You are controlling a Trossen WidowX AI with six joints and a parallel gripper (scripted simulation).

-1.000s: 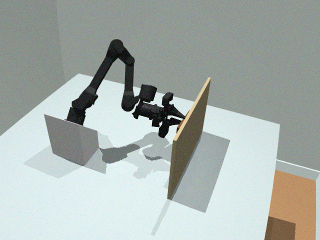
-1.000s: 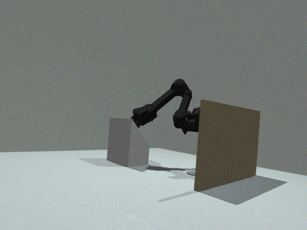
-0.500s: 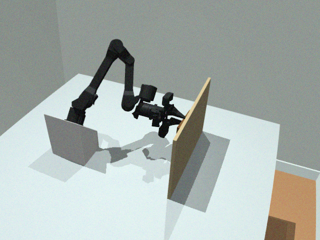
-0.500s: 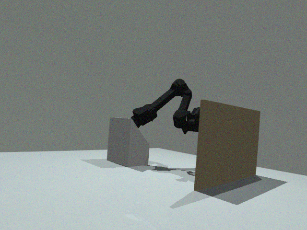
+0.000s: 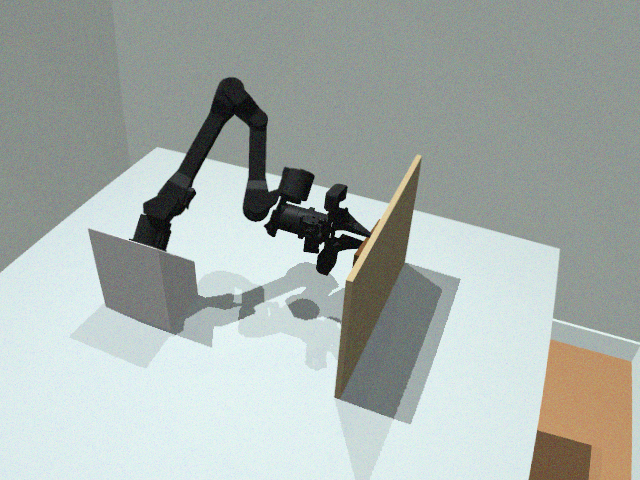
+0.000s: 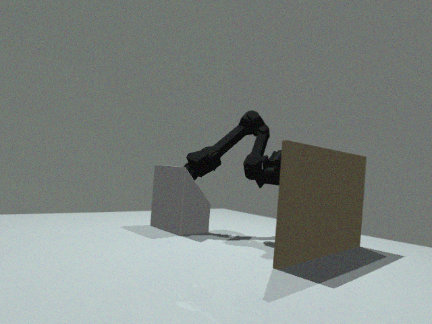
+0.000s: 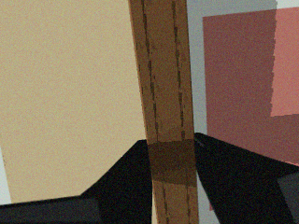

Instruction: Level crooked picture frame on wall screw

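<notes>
The picture frame lies 1 cm ahead of my gripper tip, 1 cm to the right of it and 5 cm below it. Round my gripper tip: tan wall board (2 cm ahead, 6 cm below).
</notes>
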